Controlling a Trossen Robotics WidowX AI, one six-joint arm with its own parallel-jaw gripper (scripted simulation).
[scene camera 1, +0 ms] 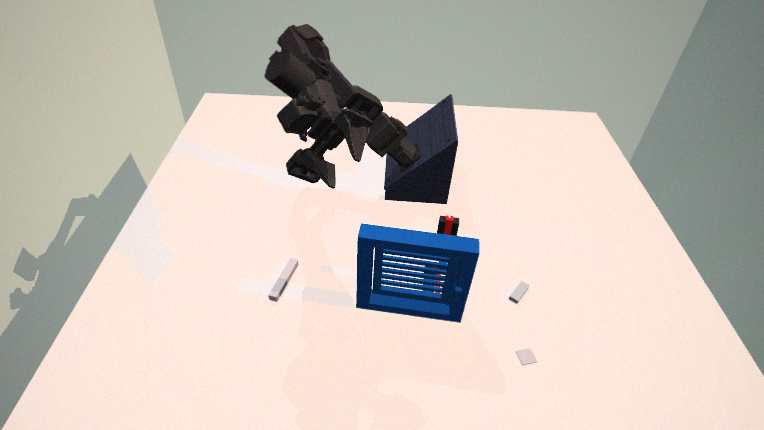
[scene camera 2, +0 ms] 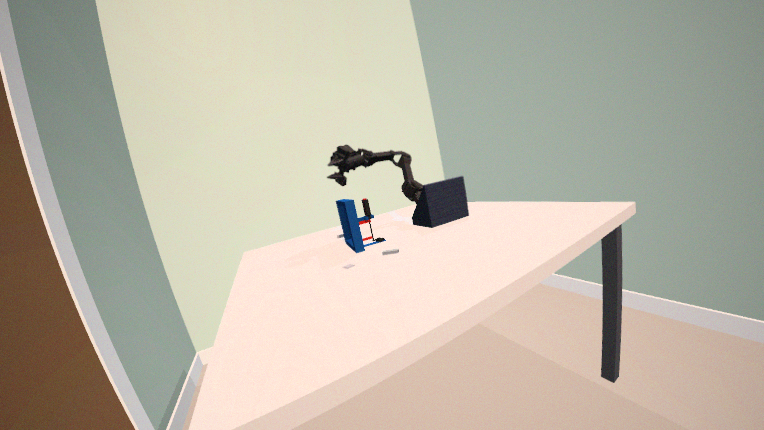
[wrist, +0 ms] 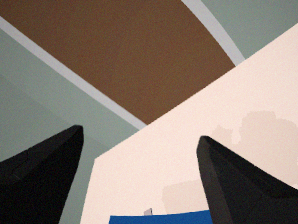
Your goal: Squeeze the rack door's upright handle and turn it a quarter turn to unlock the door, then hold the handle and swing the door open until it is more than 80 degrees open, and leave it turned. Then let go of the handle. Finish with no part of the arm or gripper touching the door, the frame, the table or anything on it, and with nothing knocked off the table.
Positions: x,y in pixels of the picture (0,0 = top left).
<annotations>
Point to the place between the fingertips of the gripper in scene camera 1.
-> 344,174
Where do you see a slatted blue door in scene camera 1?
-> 445,266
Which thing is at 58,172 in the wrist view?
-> The gripper.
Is the gripper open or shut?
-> Open.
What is the gripper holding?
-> Nothing.
</annotations>
